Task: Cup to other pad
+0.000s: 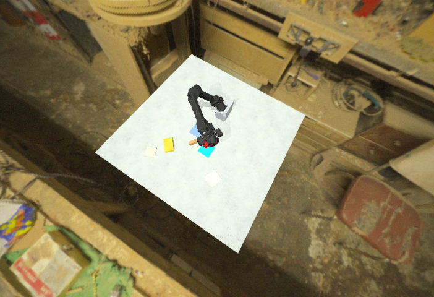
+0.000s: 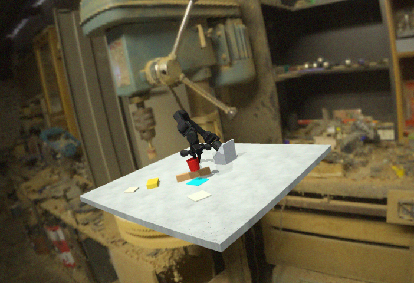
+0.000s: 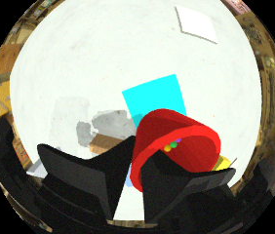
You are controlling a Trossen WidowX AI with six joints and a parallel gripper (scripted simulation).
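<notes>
My gripper tip is 12 cm above the cyan pad and 3 cm short of it. Also, from my gripper tip: wooden bar 10 cm below, 8 cm to the right, 2 cm behind; yellow block 28 cm to the right, 18 cm ahead, 9 cm below; red cup 3 cm ahead, 2 cm to the right.
</notes>
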